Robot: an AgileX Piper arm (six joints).
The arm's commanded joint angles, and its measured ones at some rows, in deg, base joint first. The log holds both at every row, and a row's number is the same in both.
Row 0, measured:
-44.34 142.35 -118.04 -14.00 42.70 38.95
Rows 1 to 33, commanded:
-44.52 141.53 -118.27 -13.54 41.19 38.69
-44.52 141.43 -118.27 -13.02 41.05 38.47
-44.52 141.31 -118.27 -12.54 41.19 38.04
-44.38 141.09 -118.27 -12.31 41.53 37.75
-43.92 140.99 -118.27 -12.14 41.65 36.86
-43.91 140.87 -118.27 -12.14 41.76 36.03
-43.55 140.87 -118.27 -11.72 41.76 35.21
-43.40 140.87 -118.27 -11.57 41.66 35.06
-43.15 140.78 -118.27 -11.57 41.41 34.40
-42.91 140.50 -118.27 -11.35 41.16 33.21
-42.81 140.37 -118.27 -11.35 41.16 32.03
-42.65 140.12 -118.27 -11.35 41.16 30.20
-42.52 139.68 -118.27 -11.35 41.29 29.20
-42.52 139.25 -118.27 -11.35 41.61 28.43
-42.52 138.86 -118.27 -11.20 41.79 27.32
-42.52 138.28 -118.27 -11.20 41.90 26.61
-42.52 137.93 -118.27 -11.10 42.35 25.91
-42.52 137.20 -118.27 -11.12 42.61 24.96
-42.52 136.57 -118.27 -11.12 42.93 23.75
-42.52 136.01 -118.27 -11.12 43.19 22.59
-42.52 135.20 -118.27 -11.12 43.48 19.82
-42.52 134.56 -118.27 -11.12 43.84 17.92
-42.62 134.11 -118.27 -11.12 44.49 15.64
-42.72 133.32 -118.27 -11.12 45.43 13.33
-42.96 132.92 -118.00 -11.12 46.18 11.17
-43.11 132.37 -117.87 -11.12 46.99 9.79
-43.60 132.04 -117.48 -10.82 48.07 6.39
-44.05 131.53 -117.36 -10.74 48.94 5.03
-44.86 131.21 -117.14 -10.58 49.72 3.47
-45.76 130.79 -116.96 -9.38 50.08 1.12
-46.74 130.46 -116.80 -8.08 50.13 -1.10
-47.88 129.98 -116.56 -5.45 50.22 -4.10
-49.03 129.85 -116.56 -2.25 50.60 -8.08
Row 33, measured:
-44.94 131.81 -117.31 -9.44 49.32 3.01
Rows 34 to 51, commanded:
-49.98 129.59 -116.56 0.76 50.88 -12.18
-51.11 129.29 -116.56 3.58 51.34 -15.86
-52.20 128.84 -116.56 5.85 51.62 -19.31
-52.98 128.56 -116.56 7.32 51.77 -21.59
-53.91 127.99 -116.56 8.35 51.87 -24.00
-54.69 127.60 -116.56 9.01 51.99 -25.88
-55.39 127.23 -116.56 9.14 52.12 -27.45
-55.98 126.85 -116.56 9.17 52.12 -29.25
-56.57 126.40 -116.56 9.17 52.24 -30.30
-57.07 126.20 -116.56 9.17 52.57 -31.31
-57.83 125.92 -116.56 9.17 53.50 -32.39
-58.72 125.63 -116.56 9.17 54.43 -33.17
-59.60 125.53 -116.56 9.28 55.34 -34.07
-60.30 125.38 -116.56 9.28 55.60 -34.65
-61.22 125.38 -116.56 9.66 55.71 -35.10
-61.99 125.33 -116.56 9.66 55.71 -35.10
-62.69 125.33 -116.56 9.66 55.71 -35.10
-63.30 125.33 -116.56 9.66 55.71 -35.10
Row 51, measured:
-60.42 126.15 -116.60 9.04 55.21 -33.72
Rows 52 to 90, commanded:
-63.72 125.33 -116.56 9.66 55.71 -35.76
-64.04 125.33 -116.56 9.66 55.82 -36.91
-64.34 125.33 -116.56 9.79 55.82 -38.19
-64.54 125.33 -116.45 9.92 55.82 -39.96
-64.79 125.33 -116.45 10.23 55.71 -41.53
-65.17 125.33 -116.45 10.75 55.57 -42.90
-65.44 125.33 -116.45 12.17 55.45 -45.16
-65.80 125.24 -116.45 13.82 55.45 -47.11
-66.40 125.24 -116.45 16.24 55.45 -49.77
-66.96 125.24 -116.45 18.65 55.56 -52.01
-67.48 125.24 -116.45 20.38 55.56 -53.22
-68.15 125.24 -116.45 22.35 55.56 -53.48
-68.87 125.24 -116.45 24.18 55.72 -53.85
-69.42 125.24 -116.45 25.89 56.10 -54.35
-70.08 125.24 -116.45 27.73 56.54 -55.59
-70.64 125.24 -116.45 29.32 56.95 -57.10
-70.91 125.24 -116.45 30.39 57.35 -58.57
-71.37 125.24 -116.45 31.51 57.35 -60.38
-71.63 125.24 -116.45 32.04 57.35 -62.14
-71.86 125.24 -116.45 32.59 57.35 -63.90
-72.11 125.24 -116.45 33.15 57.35 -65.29
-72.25 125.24 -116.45 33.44 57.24 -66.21
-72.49 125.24 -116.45 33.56 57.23 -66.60
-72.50 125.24 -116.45 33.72 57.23 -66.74
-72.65 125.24 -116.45 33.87 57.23 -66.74
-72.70 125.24 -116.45 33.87 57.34 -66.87
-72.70 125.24 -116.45 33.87 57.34 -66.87
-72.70 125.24 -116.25 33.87 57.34 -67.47
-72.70 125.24 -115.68 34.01 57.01 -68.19
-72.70 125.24 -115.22 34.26 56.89 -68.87
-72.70 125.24 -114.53 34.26 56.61 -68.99
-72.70 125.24 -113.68 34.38 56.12 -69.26
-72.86 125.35 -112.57 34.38 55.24 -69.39
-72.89 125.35 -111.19 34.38 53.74 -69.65
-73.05 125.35 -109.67 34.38 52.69 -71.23
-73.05 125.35 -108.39 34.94 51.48 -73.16
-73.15 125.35 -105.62 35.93 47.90 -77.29
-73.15 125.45 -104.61 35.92 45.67 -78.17
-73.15 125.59 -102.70 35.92 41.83 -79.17
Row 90, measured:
-72.76 125.93 -107.67 34.39 51.16 -73.33
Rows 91 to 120, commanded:
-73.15 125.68 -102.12 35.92 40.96 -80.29
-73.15 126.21 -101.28 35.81 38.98 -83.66
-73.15 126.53 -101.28 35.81 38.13 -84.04
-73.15 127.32 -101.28 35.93 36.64 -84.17
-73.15 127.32 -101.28 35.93 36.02 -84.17
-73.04 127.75 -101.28 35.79 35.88 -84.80
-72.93 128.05 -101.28 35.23 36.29 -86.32
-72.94 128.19 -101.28 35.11 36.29 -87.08
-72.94 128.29 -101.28 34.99 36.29 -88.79
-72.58 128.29 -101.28 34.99 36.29 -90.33
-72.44 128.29 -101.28 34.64 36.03 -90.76
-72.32 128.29 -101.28 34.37 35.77 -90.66
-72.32 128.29 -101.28 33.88 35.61 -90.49
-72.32 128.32 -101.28 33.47 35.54 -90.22
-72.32 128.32 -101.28 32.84 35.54 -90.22
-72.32 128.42 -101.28 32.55 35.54 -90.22
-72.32 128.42 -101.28 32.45 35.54 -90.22
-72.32 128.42 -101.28 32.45 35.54 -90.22
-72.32 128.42 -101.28 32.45 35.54 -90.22
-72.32 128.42 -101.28 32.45 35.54 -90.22
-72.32 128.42 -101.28 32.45 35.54 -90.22
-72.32 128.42 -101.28 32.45 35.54 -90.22
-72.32 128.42 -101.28 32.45 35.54 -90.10
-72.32 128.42 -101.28 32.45 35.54 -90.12
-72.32 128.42 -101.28 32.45 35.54 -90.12
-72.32 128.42 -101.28 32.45 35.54 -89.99
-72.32 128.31 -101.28 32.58 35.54 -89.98
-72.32 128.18 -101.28 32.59 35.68 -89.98
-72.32 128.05 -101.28 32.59 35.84 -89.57
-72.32 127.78 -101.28 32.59 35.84 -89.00
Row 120, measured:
-72.61 128.39 -101.50 32.38 35.87 -89.96
